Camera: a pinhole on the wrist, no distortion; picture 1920 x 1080 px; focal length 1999.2 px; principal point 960.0 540.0 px. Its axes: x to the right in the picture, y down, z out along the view. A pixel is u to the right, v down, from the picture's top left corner.
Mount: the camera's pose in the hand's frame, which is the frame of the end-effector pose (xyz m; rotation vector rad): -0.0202 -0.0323 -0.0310 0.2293 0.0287 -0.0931
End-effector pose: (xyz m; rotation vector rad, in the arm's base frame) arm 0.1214 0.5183 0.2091 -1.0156 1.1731 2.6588
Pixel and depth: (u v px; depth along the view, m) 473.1 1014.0 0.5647
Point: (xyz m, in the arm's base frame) -0.0702 0.9343 0.5495
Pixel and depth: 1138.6 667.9 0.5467
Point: -0.1485 0.9445 0.3530
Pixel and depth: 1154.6 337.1 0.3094
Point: 0.0106 0.7899 0.2442
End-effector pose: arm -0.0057 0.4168 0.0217 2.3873 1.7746 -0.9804
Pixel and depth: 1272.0 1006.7 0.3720
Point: -0.1947 0.3495 -0.2705
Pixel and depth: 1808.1 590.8 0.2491
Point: -0.1697 0.4518 -0.1575
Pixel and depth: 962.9 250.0 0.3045
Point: -0.2546 0.3601 -0.1244
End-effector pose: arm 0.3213 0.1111 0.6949 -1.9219 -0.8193 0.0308
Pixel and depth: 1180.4 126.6 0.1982
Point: 0.2046 0.2634 0.7163
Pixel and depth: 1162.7 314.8 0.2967
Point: 0.1694 0.3504 0.6844
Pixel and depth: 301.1 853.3 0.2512
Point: 0.1440 0.2490 0.5885
